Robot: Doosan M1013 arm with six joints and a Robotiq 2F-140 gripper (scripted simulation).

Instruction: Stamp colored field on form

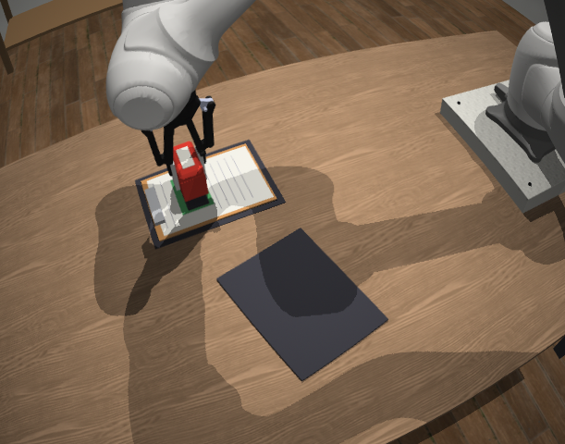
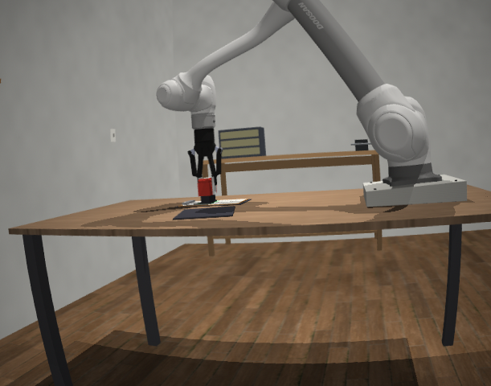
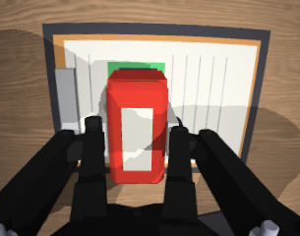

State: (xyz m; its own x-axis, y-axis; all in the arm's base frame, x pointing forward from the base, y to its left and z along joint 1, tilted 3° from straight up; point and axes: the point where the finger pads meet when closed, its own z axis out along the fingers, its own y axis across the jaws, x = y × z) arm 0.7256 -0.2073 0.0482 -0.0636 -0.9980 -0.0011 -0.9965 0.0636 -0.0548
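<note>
Now: the clipboard 10 mm behind my hand, 10 mm to the left of it and 60 mm below it. Round my hand: mat 70 mm behind, 300 mm to the left, 60 mm below; then red stamp 20 mm below.
</note>
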